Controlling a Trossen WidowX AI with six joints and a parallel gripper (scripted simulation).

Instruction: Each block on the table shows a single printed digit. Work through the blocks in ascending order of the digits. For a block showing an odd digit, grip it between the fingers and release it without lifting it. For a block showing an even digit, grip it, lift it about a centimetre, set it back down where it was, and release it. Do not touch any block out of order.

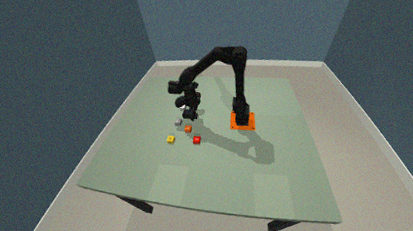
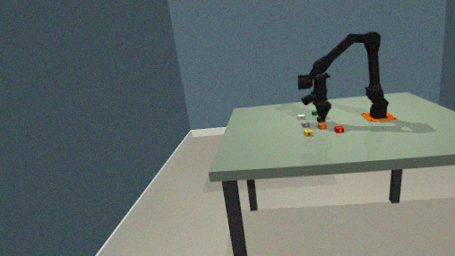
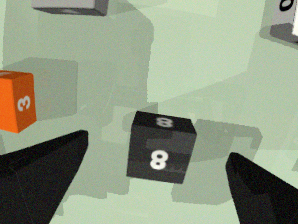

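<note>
The black block lies right at my gripper tip. Round my gripper tip: white block: 8 cm ahead, 7 cm to the right; orange block: 2 cm ahead, 10 cm to the left; grey block: 8 cm ahead, 5 cm to the left.
</note>
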